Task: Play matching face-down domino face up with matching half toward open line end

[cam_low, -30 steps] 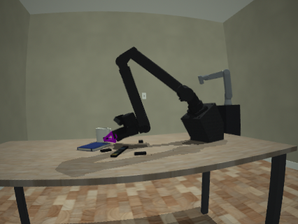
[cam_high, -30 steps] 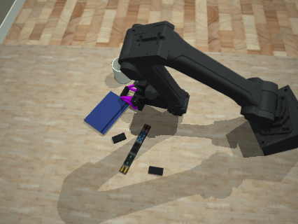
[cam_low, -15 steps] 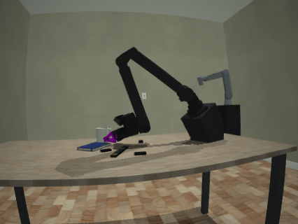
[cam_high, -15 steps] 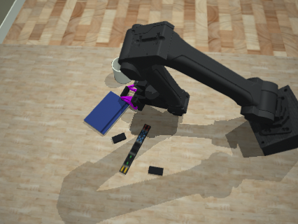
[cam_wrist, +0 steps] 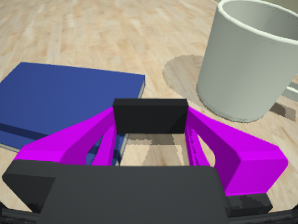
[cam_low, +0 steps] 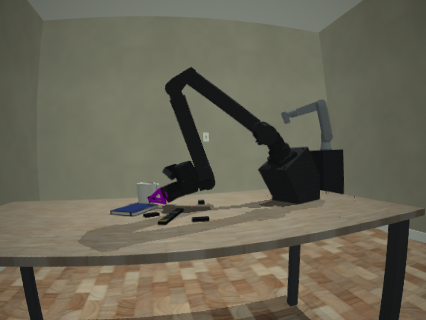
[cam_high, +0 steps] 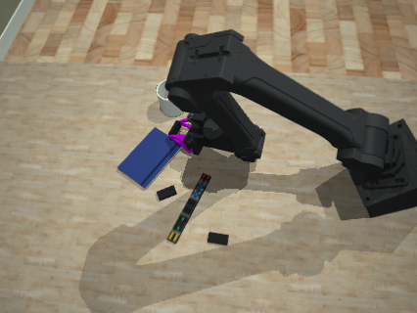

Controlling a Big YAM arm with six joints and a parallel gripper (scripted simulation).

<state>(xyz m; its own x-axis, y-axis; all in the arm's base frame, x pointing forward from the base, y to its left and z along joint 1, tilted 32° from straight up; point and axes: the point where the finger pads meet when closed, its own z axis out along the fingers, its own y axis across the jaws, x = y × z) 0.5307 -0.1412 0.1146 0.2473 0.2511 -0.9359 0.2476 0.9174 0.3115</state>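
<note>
Now: the black domino right at my hand. Also, from my hand: white mug (3 cm ahead, 11 cm to the right, 1 cm above); then blue book (6 cm ahead, 9 cm to the left, 3 cm below).
</note>
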